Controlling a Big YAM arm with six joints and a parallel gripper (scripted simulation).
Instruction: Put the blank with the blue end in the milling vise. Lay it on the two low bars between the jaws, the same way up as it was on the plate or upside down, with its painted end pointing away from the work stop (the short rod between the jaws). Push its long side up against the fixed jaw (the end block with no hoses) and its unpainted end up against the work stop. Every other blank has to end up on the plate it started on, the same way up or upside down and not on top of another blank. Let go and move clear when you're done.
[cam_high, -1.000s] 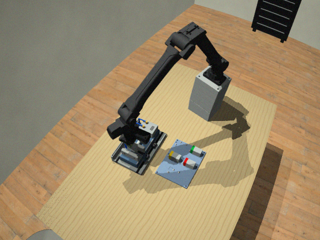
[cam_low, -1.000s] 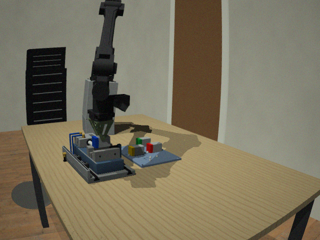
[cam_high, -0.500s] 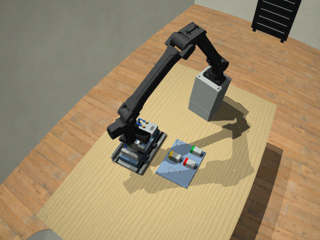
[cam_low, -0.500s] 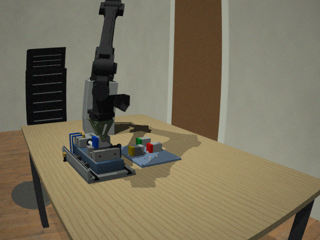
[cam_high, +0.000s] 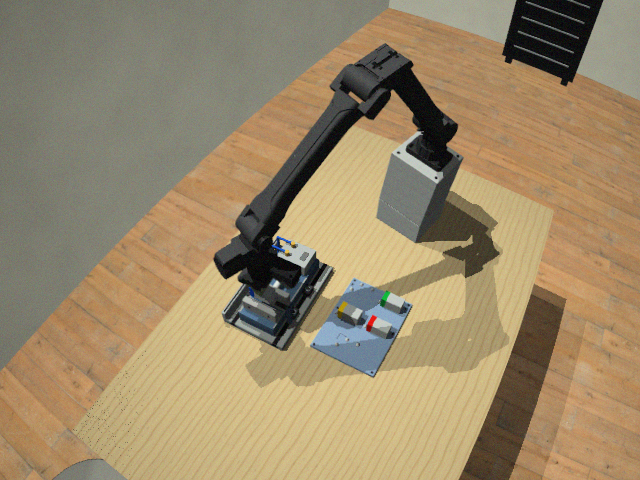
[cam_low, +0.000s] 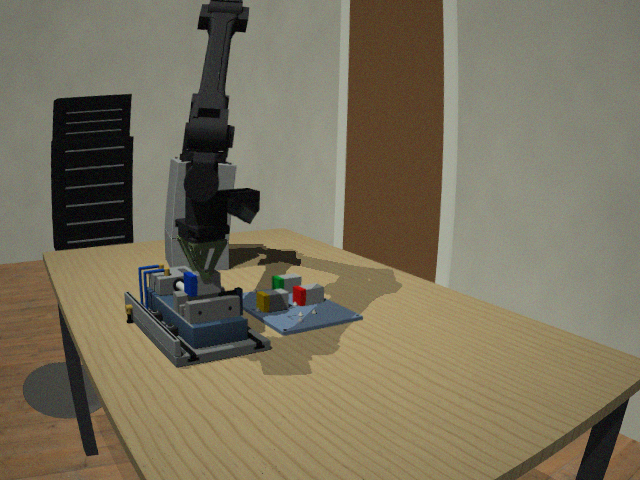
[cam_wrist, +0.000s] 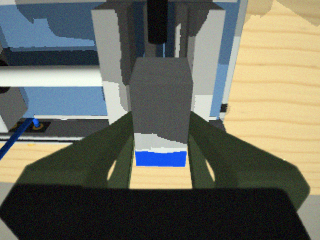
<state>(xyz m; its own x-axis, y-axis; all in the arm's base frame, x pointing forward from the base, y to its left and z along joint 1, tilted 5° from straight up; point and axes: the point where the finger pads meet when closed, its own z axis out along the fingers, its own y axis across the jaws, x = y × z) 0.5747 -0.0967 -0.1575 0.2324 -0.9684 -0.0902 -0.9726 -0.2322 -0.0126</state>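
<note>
My gripper is now 2 cm short of the fixed jaw, 1 cm to the right of it and 6 cm above it. From my hand the other things lie so: light blue plate: 15 cm behind, 22 cm to the left, 13 cm below; then yellow-ended blank: 15 cm behind, 18 cm to the left, 11 cm below; then black work stop rod: 2 cm behind, 5 cm to the left, 5 cm below.
</note>
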